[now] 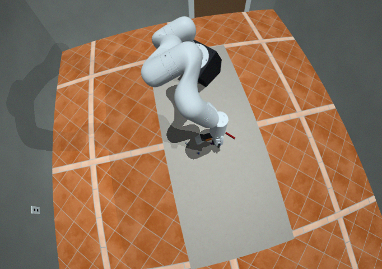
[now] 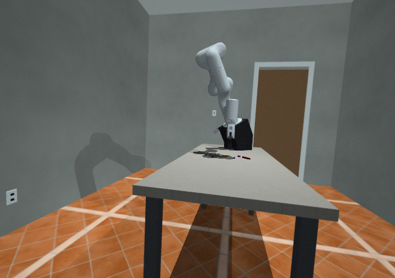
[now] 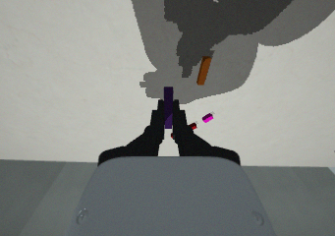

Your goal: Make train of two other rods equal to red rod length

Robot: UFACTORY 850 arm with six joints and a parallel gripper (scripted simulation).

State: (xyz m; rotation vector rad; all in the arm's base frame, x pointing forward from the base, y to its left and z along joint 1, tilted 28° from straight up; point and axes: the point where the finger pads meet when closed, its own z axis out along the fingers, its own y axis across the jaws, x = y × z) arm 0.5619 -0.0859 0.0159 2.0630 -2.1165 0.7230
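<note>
Right now the orange rod is 80 mm below my hand, 60 mm behind it and 20 mm to the right of it. From my hand the other things lie so: red rod 130 mm to the left, 80 mm below, 30 mm behind; magenta rod 90 mm to the left, 80 mm below, 80 mm behind; purple rod 20 mm below.
</note>
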